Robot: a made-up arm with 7 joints.
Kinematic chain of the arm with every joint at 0, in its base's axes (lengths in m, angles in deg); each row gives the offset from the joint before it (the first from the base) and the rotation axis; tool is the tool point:
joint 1: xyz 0 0.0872 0 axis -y
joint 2: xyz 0 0.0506 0 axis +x
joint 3: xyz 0 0 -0.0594 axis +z
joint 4: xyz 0 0 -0.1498 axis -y
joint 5: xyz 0 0 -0.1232 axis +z
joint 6: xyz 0 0 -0.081 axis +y
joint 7: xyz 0 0 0 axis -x
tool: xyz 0 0 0
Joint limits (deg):
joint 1: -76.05..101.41
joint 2: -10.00..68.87
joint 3: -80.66..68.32
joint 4: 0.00..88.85
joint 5: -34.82..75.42
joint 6: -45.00..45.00
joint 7: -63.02..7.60
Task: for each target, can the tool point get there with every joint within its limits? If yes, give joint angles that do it. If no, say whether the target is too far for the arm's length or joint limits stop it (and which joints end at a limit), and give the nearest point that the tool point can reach.
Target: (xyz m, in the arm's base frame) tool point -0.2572 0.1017 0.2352
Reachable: no: joint limits stop it (at a limit: joint 1, joint 3, joint 4) | nearest point -0.2719 0.0838 -0.1017 | short by 0.338 m
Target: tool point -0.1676 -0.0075 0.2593
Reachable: no: joint limits stop it (at a limit: joint 1, joint 2, joint 4) | nearest point 0.1536 0.0017 0.2122 | short by 0.325 m
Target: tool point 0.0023 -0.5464 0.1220
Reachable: no: too far | nearest point 0.1646 -0.0972 0.0697 | short by 0.480 m
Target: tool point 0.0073 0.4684 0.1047
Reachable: yes | joints 86.60 62.02 55.75 65.95 57.58 18.39 -10.46
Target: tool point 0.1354 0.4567 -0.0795
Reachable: yes | joints 20.02 43.34 56.10 61.41 38.52 -30.33 -21.72
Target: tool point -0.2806 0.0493 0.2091
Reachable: no: joint limits stop it (at a limit: joint 1, joint 3, joint 4) | nearest point -0.2565 0.0291 -0.0979 | short by 0.309 m
